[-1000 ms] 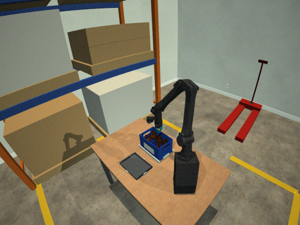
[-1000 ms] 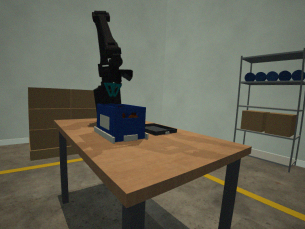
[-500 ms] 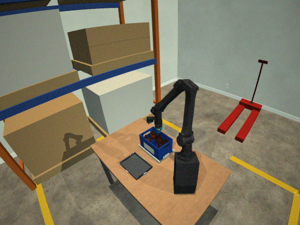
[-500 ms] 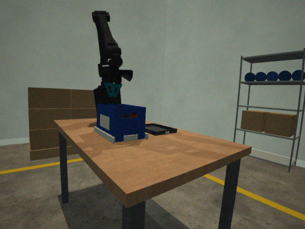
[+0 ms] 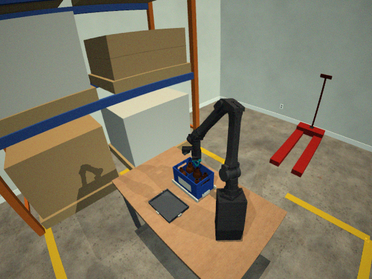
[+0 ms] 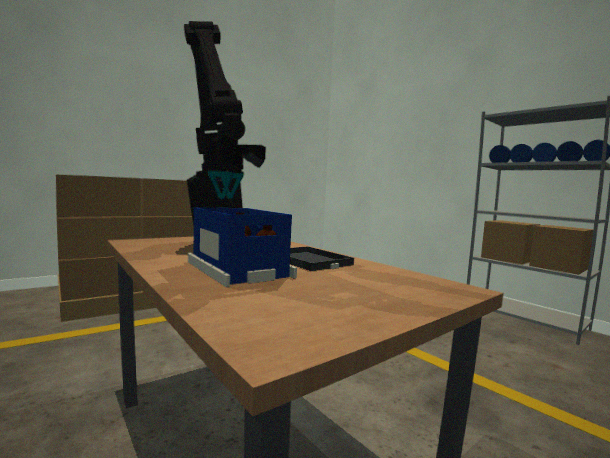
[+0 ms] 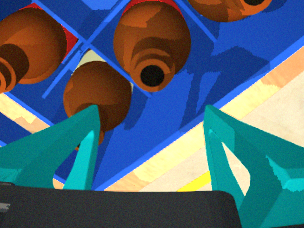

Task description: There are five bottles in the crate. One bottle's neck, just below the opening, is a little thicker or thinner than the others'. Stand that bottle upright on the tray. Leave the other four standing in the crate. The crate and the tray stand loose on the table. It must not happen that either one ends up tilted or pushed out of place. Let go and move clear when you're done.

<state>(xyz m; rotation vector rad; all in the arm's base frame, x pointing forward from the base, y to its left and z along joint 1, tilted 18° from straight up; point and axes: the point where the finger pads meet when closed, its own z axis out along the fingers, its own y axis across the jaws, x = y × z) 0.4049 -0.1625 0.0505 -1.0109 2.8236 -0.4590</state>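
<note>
My gripper is now 13 cm above the crate, 4 cm to the right of it and 1 cm short of it. From my hand the other things lie so: bottle 13 cm below, 10 cm ahead, 8 cm to the left; then dark tray 32 cm to the left, 21 cm below, 2 cm ahead.
</note>
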